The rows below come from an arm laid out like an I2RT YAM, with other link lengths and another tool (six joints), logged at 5 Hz.
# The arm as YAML. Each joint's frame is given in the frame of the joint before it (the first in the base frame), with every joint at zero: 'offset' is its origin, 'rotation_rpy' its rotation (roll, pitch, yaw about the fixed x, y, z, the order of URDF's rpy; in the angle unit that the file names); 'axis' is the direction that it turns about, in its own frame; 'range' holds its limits. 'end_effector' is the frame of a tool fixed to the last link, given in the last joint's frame.
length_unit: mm
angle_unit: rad
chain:
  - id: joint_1
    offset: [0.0, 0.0, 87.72]
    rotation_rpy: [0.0, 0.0, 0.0]
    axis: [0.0, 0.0, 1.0]
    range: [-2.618, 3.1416]
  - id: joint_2
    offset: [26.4, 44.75, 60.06]
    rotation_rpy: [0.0, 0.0, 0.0]
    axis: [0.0, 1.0, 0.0]
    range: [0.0, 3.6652]
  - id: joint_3
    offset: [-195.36, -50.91, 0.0]
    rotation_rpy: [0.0, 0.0, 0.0]
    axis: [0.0, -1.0, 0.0]
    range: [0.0, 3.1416]
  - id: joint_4
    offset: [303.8, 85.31, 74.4]
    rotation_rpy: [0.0, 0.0, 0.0]
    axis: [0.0, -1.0, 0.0]
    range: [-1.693, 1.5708]
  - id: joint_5
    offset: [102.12, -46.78, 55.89]
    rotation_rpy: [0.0, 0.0, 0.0]
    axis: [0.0, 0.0, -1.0]
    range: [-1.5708, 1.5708]
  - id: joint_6
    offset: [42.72, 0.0, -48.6]
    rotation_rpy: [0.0, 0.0, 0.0]
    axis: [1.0, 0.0, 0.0]
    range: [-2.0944, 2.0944]
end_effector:
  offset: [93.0, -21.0, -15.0]
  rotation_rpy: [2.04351, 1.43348, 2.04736]
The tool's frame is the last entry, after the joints.
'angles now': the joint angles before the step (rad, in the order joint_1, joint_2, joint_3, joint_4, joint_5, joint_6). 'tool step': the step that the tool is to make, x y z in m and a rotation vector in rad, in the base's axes. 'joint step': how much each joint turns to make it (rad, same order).
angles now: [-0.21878, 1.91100, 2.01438, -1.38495, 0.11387, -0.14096]
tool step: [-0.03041, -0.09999, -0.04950, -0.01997, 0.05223, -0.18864]
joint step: [-0.22355, 0.00078, -0.16018, 0.12359, 0.02518, -0.04349]
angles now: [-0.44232, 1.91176, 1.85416, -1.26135, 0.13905, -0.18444]
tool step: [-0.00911, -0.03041, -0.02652, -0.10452, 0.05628, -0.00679]
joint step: [-0.03699, 0.00003, -0.10488, 0.11253, 0.10720, -0.06027]
